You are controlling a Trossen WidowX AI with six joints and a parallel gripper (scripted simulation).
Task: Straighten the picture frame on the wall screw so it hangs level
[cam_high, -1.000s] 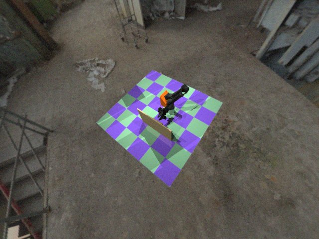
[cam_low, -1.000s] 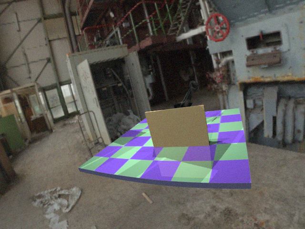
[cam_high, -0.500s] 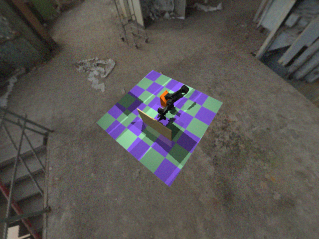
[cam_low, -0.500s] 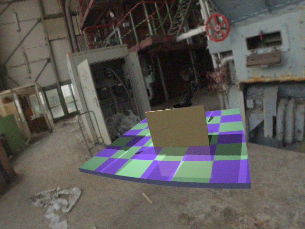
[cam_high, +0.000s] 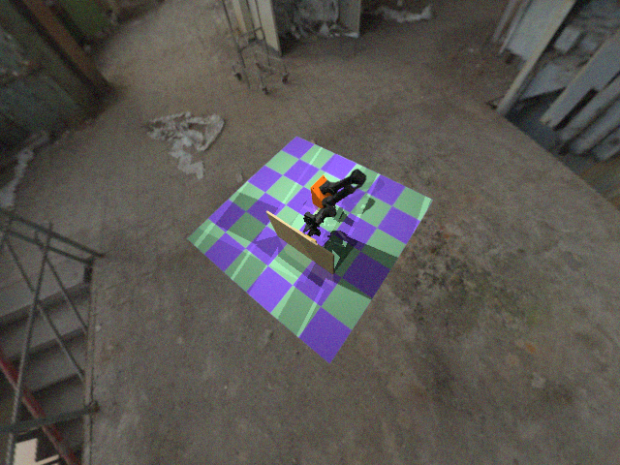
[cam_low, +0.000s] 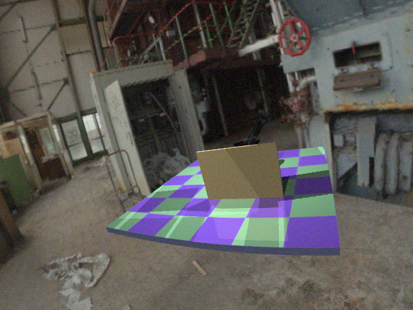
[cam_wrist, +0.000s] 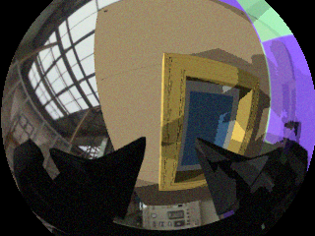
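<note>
Right now the picture frame is 5 cm below my gripper tip, 2 cm ahead of it and 1 cm to the left of it. Also, from my gripper tip: tan wall board: 7 cm below, 3 cm ahead.
</note>
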